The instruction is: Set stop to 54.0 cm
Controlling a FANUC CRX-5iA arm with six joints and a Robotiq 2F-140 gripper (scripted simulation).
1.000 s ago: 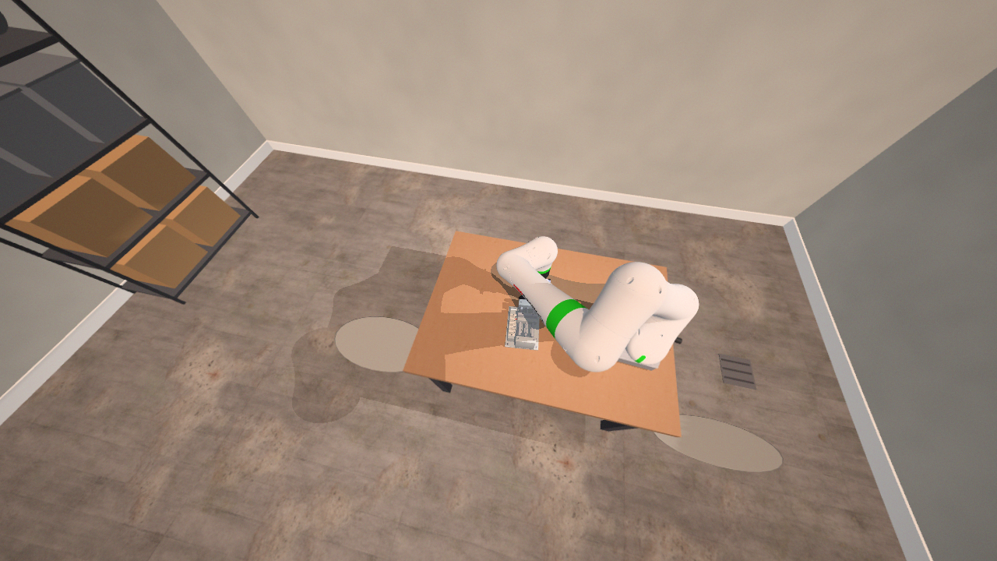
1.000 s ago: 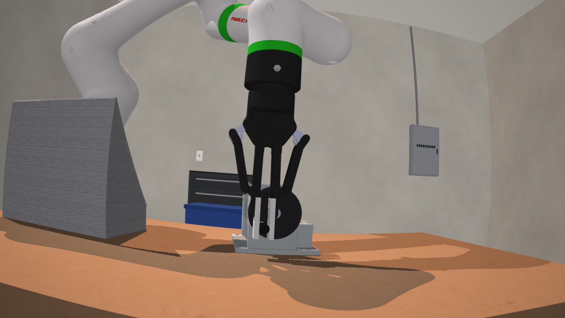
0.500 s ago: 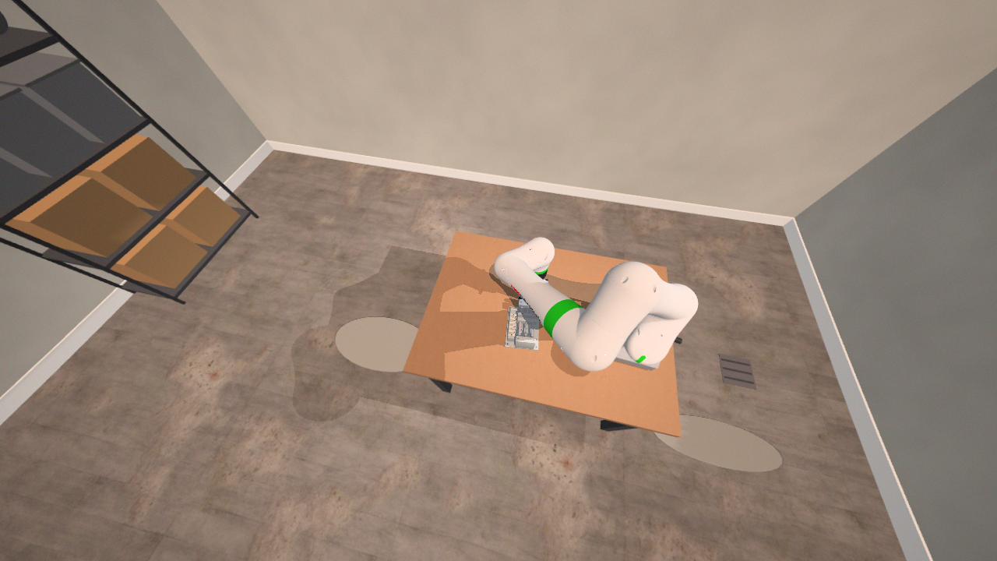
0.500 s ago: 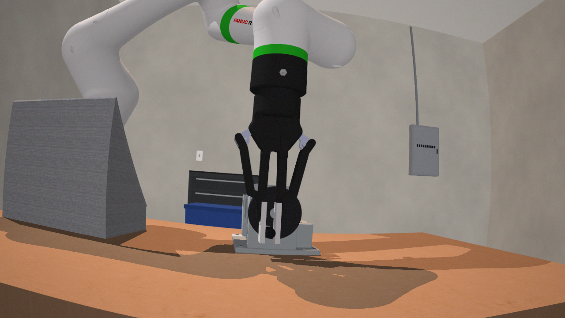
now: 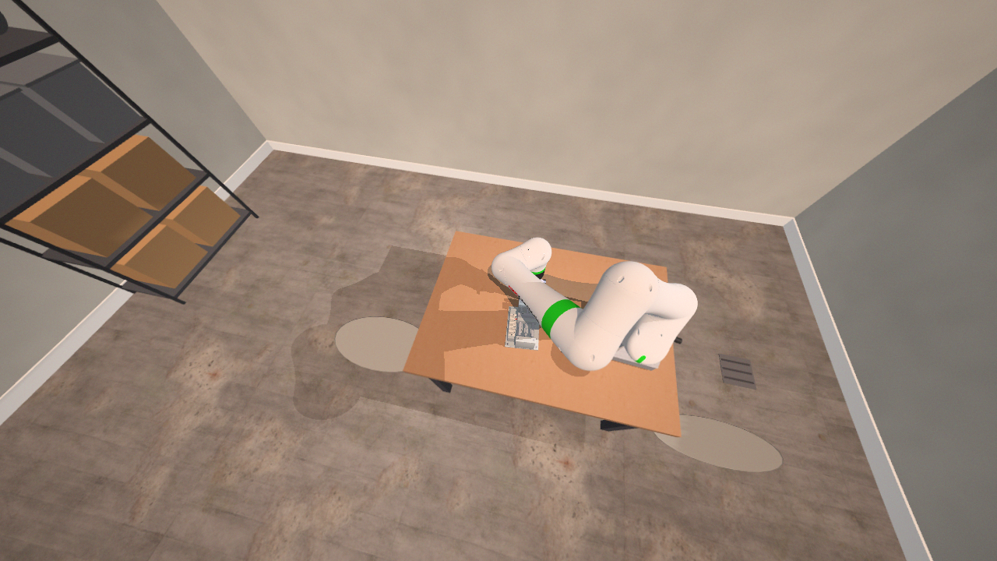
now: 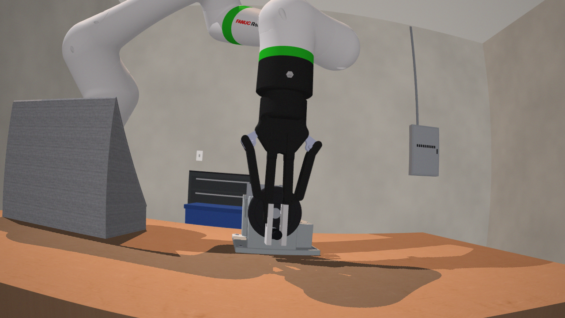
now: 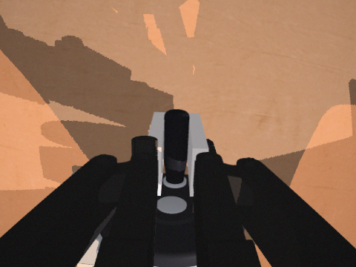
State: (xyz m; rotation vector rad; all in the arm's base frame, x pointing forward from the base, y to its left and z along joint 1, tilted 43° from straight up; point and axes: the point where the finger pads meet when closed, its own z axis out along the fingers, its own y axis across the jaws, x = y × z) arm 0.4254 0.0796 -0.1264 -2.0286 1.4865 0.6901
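The sliding stop block is 2 cm behind my hand, 13 cm to the left of it and 3 cm above it. The rest, counted from my hand: black handwheel: 2 cm to the left, 1 cm below; black crank knob: 2 cm below.
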